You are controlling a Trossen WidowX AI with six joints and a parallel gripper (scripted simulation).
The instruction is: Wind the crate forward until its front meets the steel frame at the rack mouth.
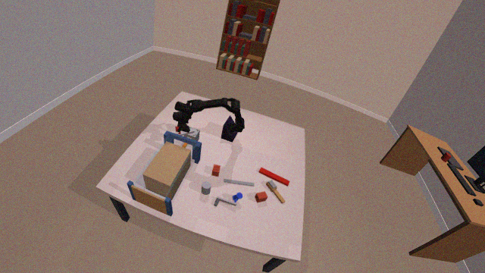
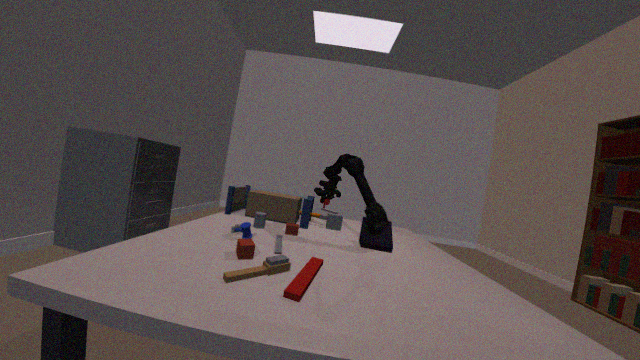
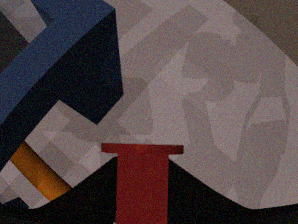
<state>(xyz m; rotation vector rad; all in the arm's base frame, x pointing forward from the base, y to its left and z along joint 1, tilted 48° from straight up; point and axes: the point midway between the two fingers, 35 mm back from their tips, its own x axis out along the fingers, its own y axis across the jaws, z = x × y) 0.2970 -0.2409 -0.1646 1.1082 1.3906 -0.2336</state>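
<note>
Right now my gripper tip is 4 cm past the winch handle, 3 cm to the right of it and 3 cm above it. The rest, counted from my gripper tip: blue frame 6 cm ahead, 9 cm to the left, 3 cm below; then red knob 1 cm behind, 1 cm to the left; then grey winch 11 cm behind, 6 cm to the left, 10 cm below.
</note>
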